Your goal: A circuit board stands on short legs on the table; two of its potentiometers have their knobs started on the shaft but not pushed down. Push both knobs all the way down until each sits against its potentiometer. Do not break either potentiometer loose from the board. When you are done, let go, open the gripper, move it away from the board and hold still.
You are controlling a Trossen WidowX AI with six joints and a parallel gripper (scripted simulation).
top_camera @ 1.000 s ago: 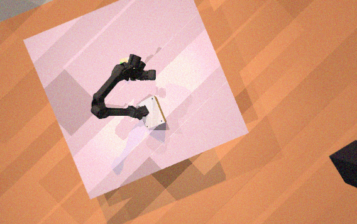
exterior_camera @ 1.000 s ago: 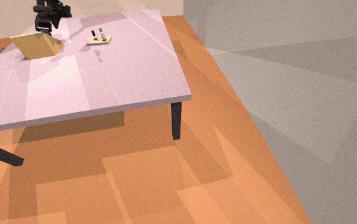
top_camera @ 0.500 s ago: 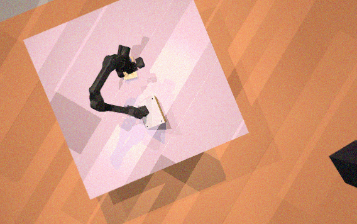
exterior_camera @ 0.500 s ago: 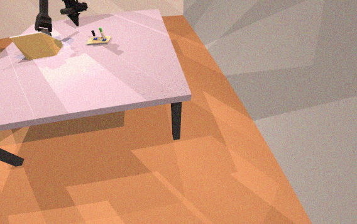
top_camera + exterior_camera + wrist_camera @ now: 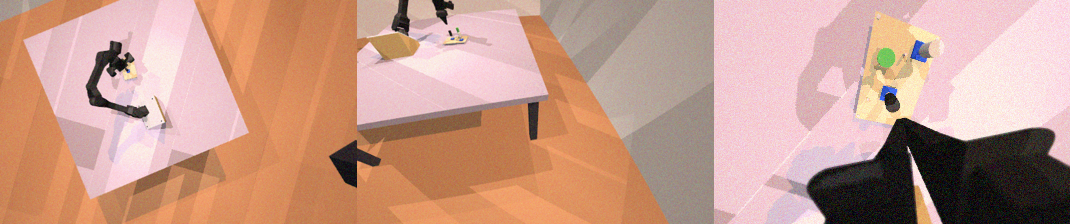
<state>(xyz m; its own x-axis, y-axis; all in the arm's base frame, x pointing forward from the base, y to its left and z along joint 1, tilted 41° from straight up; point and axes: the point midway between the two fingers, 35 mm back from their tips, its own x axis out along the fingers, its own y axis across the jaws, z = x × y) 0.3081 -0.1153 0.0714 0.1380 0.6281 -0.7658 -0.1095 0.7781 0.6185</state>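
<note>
Right now my gripper tip is 6 cm above the black knob. The rest, counted from my gripper tip: green knob: 5 cm ahead, 1 cm to the left, 5 cm below.
</note>
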